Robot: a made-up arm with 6 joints. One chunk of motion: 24 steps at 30 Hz.
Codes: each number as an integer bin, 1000 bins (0 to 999) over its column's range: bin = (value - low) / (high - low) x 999, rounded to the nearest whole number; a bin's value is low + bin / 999 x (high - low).
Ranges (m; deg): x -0.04..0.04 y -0.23..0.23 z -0.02..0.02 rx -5..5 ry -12..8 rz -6..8
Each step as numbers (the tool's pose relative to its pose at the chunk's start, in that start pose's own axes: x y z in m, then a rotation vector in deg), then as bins.
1 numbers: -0.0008 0.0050 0.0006 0.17 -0.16 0.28
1 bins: 490 510 514 516 591 448
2 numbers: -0.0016 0.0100 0.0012 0.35 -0.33 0.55
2 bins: 480 521 529 534 583 467
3 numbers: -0.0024 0.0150 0.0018 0.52 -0.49 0.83
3 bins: 470 532 544 551 575 487
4 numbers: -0.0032 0.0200 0.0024 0.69 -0.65 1.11
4 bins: 460 543 559 568 567 507
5 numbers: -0.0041 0.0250 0.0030 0.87 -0.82 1.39
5 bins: 448 554 574 586 558 527
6 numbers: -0.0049 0.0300 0.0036 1.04 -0.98 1.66
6 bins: 438 565 589 603 550 547
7 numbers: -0.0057 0.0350 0.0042 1.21 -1.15 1.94
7 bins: 428 576 604 620 542 567
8 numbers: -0.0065 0.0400 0.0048 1.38 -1.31 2.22
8 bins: 418 586 619 637 534 587
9 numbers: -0.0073 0.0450 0.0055 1.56 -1.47 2.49
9 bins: 408 597 637 655 526 606
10 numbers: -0.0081 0.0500 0.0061 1.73 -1.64 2.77
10 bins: 398 608 652 672 517 626
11 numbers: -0.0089 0.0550 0.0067 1.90 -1.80 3.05
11 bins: 388 619 667 689 509 646
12 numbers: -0.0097 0.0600 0.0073 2.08 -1.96 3.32
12 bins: 378 630 682 707 501 665
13 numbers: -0.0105 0.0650 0.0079 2.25 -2.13 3.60
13 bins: 368 641 697 724 493 685
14 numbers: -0.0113 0.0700 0.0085 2.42 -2.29 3.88
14 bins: 358 652 712 741 485 705
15 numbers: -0.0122 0.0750 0.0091 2.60 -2.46 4.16
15 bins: 347 662 727 759 477 725
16 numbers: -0.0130 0.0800 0.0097 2.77 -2.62 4.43
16 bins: 337 673 742 776 469 744
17 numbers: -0.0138 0.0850 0.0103 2.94 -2.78 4.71
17 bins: 327 684 757 793 461 764
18 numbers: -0.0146 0.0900 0.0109 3.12 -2.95 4.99
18 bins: 317 695 772 811 452 784
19 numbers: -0.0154 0.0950 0.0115 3.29 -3.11 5.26
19 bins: 307 706 787 828 444 803
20 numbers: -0.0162 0.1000 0.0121 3.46 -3.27 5.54
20 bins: 297 717 802 845 436 823
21 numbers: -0.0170 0.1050 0.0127 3.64 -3.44 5.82
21 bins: 287 728 817 863 428 843
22 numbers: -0.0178 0.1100 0.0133 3.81 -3.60 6.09
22 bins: 277 738 832 880 420 863
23 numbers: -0.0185 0.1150 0.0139 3.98 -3.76 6.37
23 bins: 268 749 847 897 412 883
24 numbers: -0.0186 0.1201 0.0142 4.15 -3.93 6.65
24 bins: 267 760 854 914 403 903
